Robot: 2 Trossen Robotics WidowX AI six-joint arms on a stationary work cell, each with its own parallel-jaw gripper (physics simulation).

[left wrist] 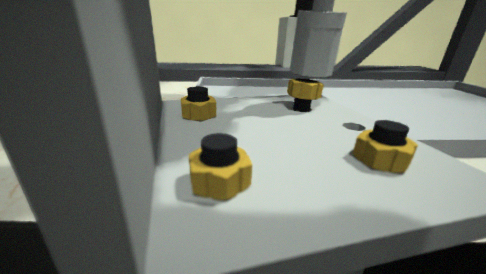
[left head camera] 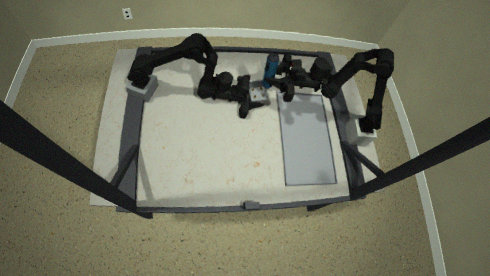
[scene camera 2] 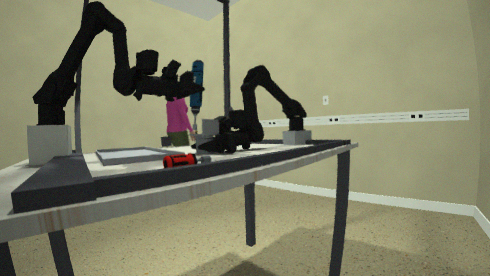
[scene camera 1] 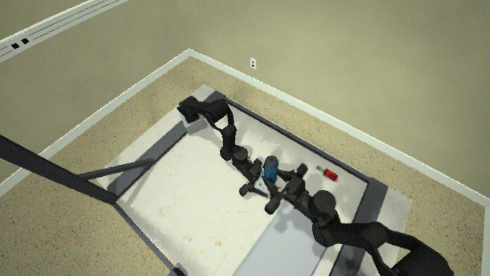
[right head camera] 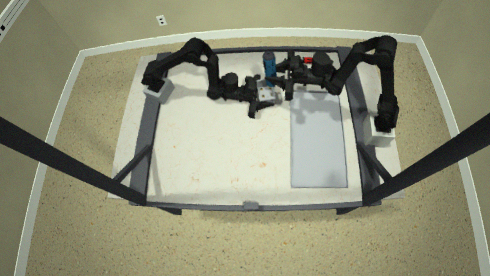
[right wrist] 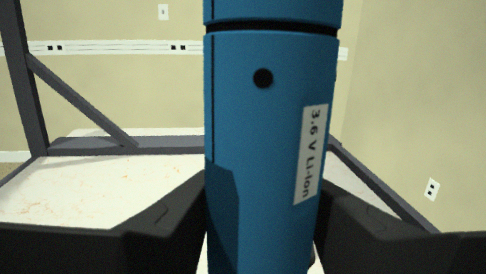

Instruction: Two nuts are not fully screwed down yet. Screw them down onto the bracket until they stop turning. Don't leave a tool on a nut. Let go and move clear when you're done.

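Where they show: left gripper, fingertip midpoint: [left head camera: 264, 99] [scene camera 2: 194, 147] [right head camera: 275, 98]; right gripper, fingertip midpoint: [left head camera: 264, 74] [scene camera 2: 201, 90] [scene camera 1: 265, 171] [right head camera: 265, 73] [right wrist: 257, 180]; left arm's base, link origin: [left head camera: 140, 81] [scene camera 2: 296, 130] [scene camera 1: 191, 116] [right head camera: 156, 85]; right arm's base, link origin: [left head camera: 365, 125] [right head camera: 382, 124].
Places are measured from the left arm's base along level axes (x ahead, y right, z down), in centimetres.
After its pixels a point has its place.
The light grey bracket [left head camera: 258, 93] {y -13.4, x 47.5, z 0.0 cm} [right head camera: 266, 93] {y -13.0, x 47.4, z 0.0 cm} is at the back middle. In the left wrist view, one yellow nut [left wrist: 305, 89] {y -13.0, x 49.2, z -0.8 cm} sits raised on its black bolt, with thread showing below it. Three other nuts, a near one [left wrist: 220, 172], a right one [left wrist: 386, 150] {y -11.2, x 46.2, z -0.5 cm} and a far left one [left wrist: 198, 106] {y -15.8, x 47.3, z -0.5 cm}, sit low on the plate. A grey socket [left wrist: 315, 45] {y -12.9, x 49.4, z -2.1 cm} is upright at the raised nut's top; whether it engages is unclear. My right gripper [right wrist: 257, 180] {y -12.0, x 47.5, z -14.7 cm} is shut on the upright blue power screwdriver [right wrist: 270, 125] {y -12.9, x 51.1, z -18.5 cm} [scene camera 2: 197, 82] {y -14.5, x 49.3, z -16.8 cm}. My left gripper [left head camera: 258, 96] {y -14.6, x 50.7, z 4.3 cm} is shut on the bracket.
A shallow grey tray [left head camera: 307, 150] {y -0.2, x 74.5, z 6.2 cm} [right head camera: 319, 150] {y -0.7, x 74.9, z 6.2 cm} lies right of the bracket. A red tool [scene camera 1: 330, 174] {y -40.9, x 57.3, z 3.8 cm} [scene camera 2: 180, 160] {y -43.1, x 57.2, z 4.5 cm} lies near the back edge, behind my right arm. Dark frame rails border the table. A person in magenta [scene camera 2: 176, 117] stands beyond the table.
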